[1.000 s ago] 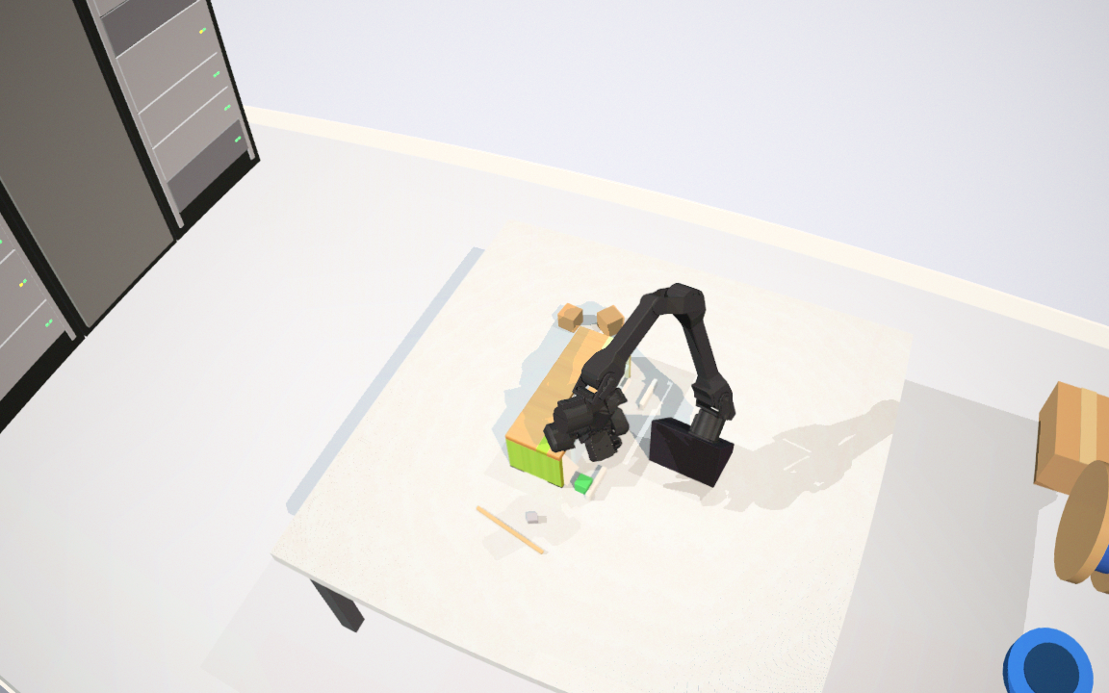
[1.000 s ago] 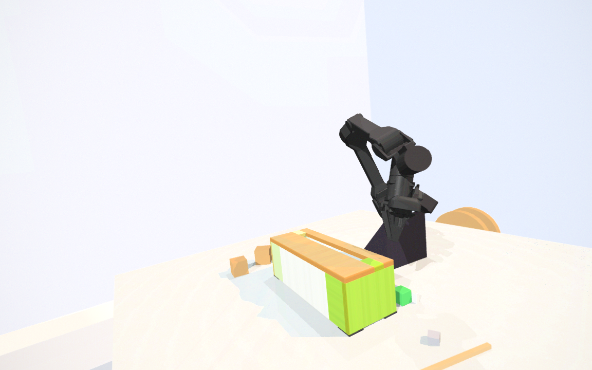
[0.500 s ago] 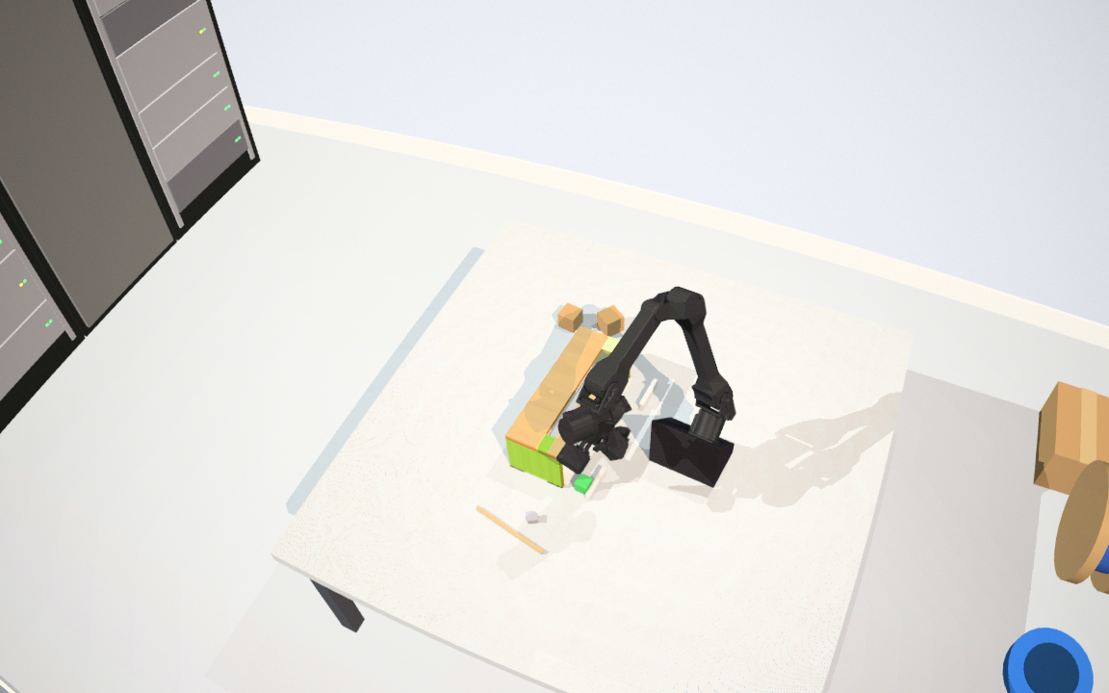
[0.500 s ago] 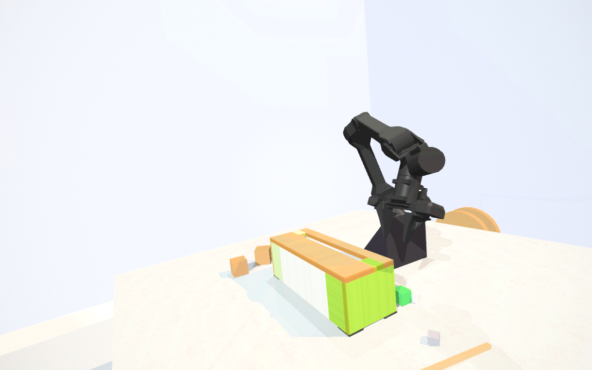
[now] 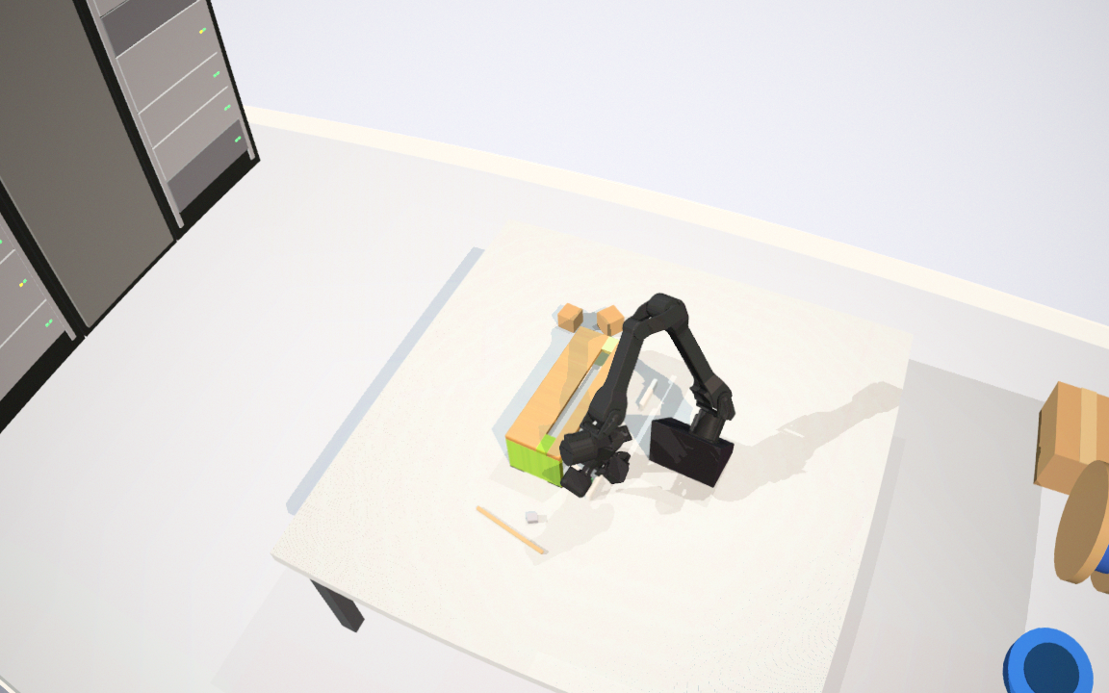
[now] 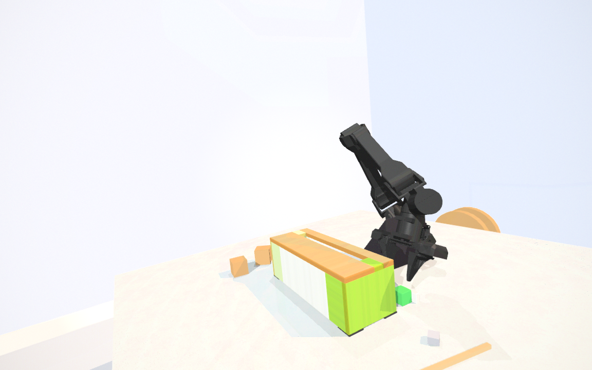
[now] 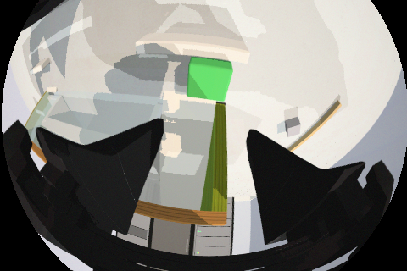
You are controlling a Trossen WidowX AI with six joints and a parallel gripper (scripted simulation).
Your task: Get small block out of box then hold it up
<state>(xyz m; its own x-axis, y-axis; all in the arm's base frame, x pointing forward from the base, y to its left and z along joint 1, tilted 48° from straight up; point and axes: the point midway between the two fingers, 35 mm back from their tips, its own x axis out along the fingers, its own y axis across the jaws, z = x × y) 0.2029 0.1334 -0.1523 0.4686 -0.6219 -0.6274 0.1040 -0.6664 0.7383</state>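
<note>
Now: the green block 1 cm behind my gripper tip and 5 cm below it. Round my gripper tip: long box: 9 cm ahead, 16 cm to the right, 1 cm below; then thin wooden stick: 7 cm ahead, 19 cm to the left, 6 cm below; then small grey cube: 4 cm ahead, 14 cm to the left, 6 cm below.
</note>
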